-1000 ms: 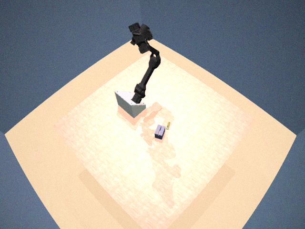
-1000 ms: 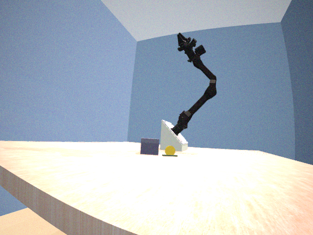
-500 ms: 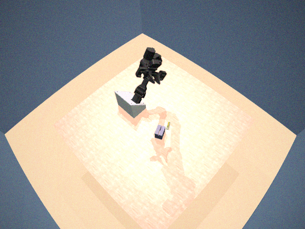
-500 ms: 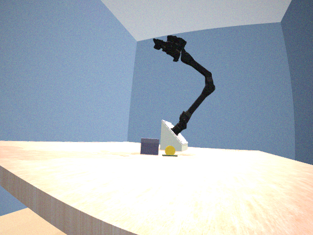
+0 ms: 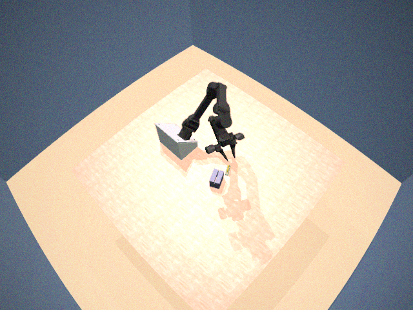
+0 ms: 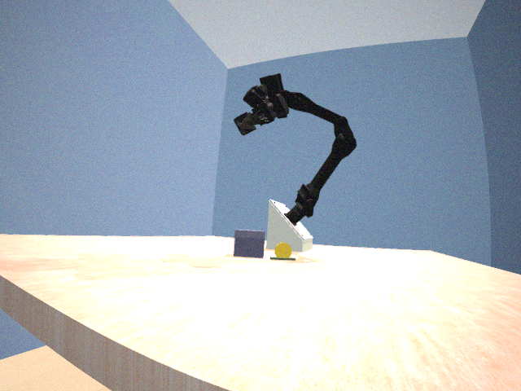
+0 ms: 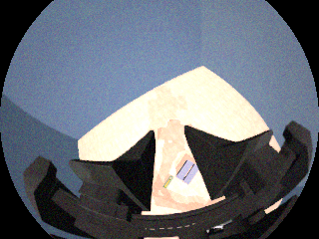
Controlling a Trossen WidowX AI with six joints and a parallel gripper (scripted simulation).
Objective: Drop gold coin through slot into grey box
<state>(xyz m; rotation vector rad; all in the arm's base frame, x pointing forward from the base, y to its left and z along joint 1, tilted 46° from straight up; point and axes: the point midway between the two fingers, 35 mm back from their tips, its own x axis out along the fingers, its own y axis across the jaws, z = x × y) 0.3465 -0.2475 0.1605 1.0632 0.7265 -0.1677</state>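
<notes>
My gripper tip is now 33 cm above the gold coin, 11 cm to the right of it and 9 cm past it.
</notes>
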